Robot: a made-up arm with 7 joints. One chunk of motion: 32 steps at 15 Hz.
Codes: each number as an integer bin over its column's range. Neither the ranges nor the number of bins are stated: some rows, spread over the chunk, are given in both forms.
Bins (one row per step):
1: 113 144 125 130 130 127
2: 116 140 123 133 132 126
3: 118 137 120 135 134 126
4: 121 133 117 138 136 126
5: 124 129 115 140 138 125
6: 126 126 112 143 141 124
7: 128 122 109 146 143 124
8: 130 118 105 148 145 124
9: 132 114 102 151 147 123
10: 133 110 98 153 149 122
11: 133 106 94 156 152 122
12: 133 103 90 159 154 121
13: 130 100 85 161 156 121
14: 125 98 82 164 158 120
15: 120 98 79 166 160 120
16: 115 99 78 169 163 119
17: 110 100 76 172 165 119
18: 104 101 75 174 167 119
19: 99 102 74 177 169 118
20: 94 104 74 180 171 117
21: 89 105 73 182 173 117
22: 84 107 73 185 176 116
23: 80 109 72 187 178 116
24: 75 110 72 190 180 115
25: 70 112 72 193 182 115
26: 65 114 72 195 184 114
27: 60 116 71 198 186 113
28: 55 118 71 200 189 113
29: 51 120 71 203 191 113
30: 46 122 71 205 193 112
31: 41 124 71 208 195 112
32: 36 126 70 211 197 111
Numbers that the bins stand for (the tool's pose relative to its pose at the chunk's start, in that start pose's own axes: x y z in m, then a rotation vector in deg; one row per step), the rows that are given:
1: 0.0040 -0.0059 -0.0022 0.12 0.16 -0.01
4: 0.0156 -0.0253 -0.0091 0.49 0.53 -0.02
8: 0.0286 -0.0518 -0.0194 0.96 1.10 -0.05
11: 0.0330 -0.0729 -0.0289 1.34 1.54 -0.09
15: 0.0141 -0.0871 -0.0418 1.81 2.04 -0.12
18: -0.0091 -0.0818 -0.0453 2.19 2.48 -0.13
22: -0.0381 -0.0712 -0.0470 2.71 3.04 -0.18
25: -0.0584 -0.0624 -0.0479 3.08 3.42 -0.20
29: -0.0860 -0.0482 -0.0487 3.55 3.98 -0.23
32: -0.1078 -0.0376 -0.0496 3.93 4.36 -0.26
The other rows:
2: 0.0083 -0.0129 -0.0039 0.26 0.28 -0.02
3: 0.0112 -0.0182 -0.0065 0.35 0.41 -0.02
5: 0.0199 -0.0324 -0.0108 0.59 0.66 -0.04
6: 0.0228 -0.0376 -0.0134 0.73 0.85 -0.05
7: 0.0257 -0.0447 -0.0160 0.87 0.97 -0.05
9: 0.0315 -0.0588 -0.0220 1.11 1.22 -0.07
10: 0.0330 -0.0659 -0.0255 1.20 1.35 -0.09
12: 0.0330 -0.0782 -0.0324 1.48 1.66 -0.10
13: 0.0286 -0.0835 -0.0367 1.58 1.79 -0.10
14: 0.0214 -0.0871 -0.0393 1.72 1.91 -0.12
16: 0.0069 -0.0853 -0.0427 1.95 2.23 -0.13
17: -0.0004 -0.0835 -0.0444 2.09 2.35 -0.13
19: -0.0164 -0.0800 -0.0462 2.33 2.60 -0.15
20: -0.0236 -0.0765 -0.0462 2.47 2.73 -0.16
21: -0.0309 -0.0747 -0.0470 2.56 2.85 -0.16
23: -0.0439 -0.0676 -0.0479 2.80 3.17 -0.18
24: -0.0512 -0.0659 -0.0479 2.94 3.29 -0.20
26: -0.0657 -0.0588 -0.0479 3.18 3.55 -0.21
27: -0.0729 -0.0553 -0.0487 3.32 3.67 -0.23
28: -0.0802 -0.0518 -0.0487 3.41 3.86 -0.23
30: -0.0933 -0.0447 -0.0487 3.65 4.11 -0.24
31: -0.1005 -0.0412 -0.0487 3.79 4.24 -0.24

